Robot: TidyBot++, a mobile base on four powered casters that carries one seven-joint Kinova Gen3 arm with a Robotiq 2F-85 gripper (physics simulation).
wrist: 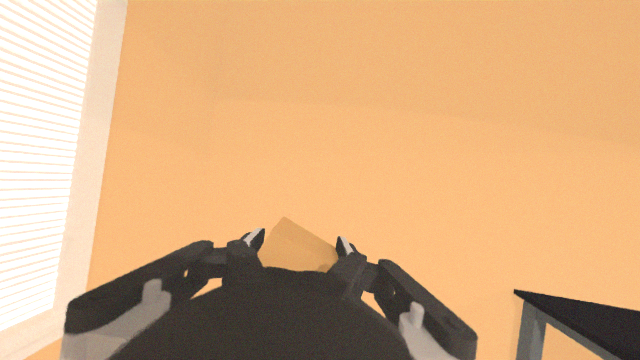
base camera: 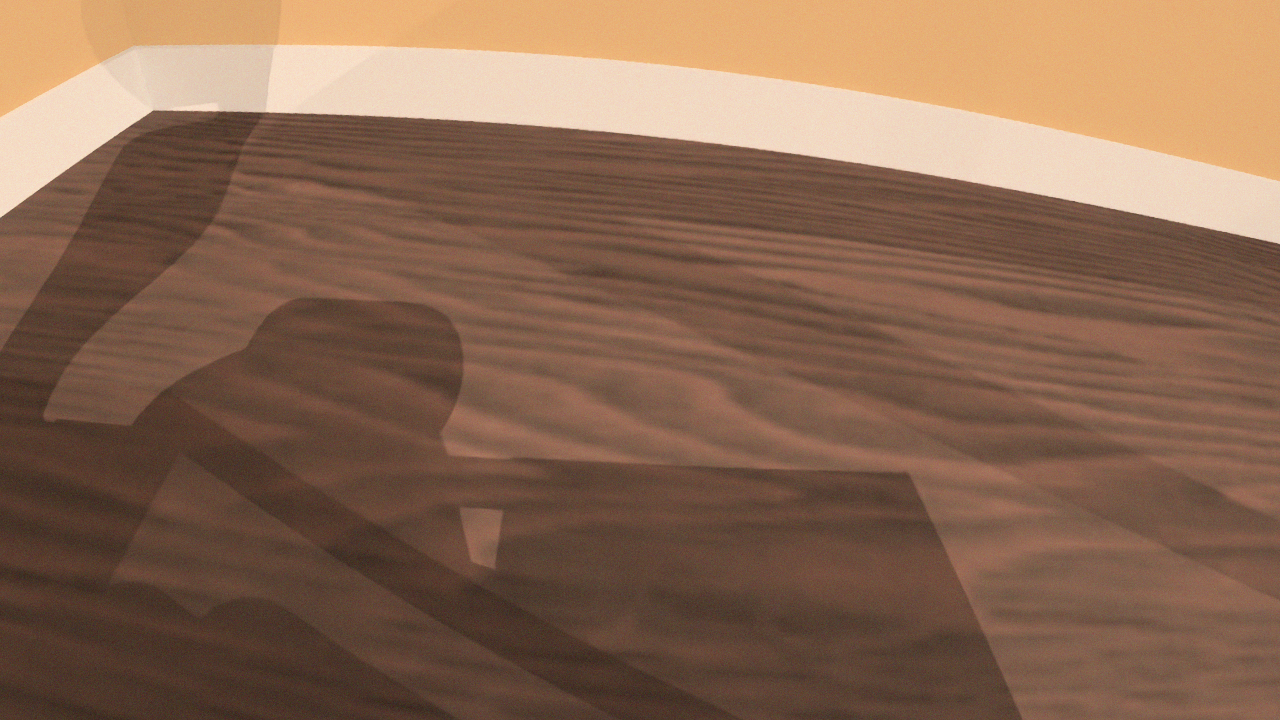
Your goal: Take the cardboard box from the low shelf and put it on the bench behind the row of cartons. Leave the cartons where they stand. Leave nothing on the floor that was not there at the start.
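Places are measured from the arm's base along level axes (x back, y down, z right), in centimetres.
Pixels of known places: gripper, fingertip midpoint: (wrist: 300,242).
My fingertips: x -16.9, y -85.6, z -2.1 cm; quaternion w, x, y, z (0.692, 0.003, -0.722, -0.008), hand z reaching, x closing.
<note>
Ahead of a thing's pixels: the offset from my fingertips to its top centre. "pt": to the spot under its first point. Level surfaces: height alone.
In the wrist view my gripper (wrist: 300,242) is shut on the cardboard box @(dx +1.7, dy -2.2, dz -1.0 cm) (wrist: 297,246), a tan box whose tilted top corner shows between the two fingertips. The rest of the box is hidden behind the dark gripper body. The bench @(dy +33.8 cm) (wrist: 590,311), with a black top and grey legs, shows in part at the lower right of the wrist view, to the right of the gripper and apart from it. The row of cartons and the low shelf do not show in either view.
A window with white blinds @(pt dx -26.7, dy -3.3, dz -67.6 cm) (wrist: 37,150) is at the left of the wrist view, in an orange wall (wrist: 350,165). In the base camera view the brown wood floor @(dy +125.2 cm) (base camera: 760,402) meets a white skirting board (base camera: 626,94). Shadows of the arm lie on the floor.
</note>
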